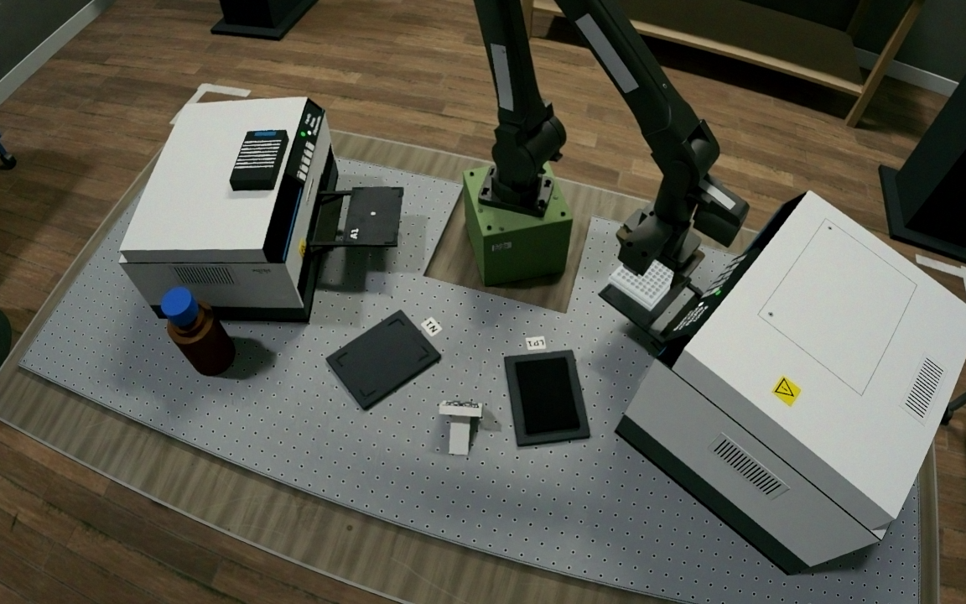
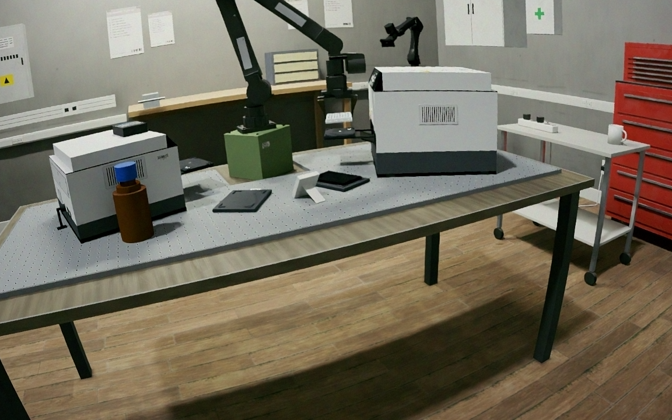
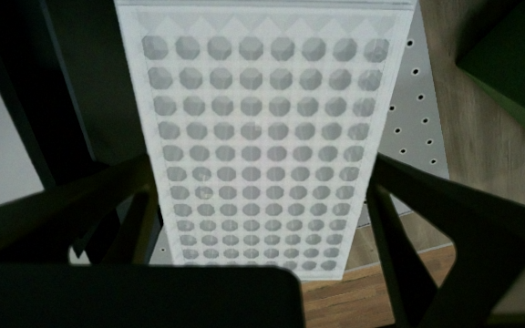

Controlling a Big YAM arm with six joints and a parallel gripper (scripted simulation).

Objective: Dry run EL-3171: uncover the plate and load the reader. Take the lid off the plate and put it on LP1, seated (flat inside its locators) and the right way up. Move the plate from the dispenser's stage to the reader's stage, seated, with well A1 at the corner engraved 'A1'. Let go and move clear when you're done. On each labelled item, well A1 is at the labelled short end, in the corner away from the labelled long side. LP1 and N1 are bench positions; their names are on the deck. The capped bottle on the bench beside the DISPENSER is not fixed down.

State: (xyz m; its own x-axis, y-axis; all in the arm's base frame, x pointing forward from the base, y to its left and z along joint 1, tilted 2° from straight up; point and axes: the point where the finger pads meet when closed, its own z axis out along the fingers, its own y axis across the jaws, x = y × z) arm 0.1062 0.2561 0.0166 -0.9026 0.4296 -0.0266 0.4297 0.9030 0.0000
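Right now my hand is right at the well plate. Round my hand: LP1 pad: 190 mm ahead, 110 mm to the right, 160 mm below; then dark lid: 190 mm ahead, 110 mm to the right, 150 mm below; then N1 nest: 210 mm ahead, 400 mm to the right, 160 mm below.
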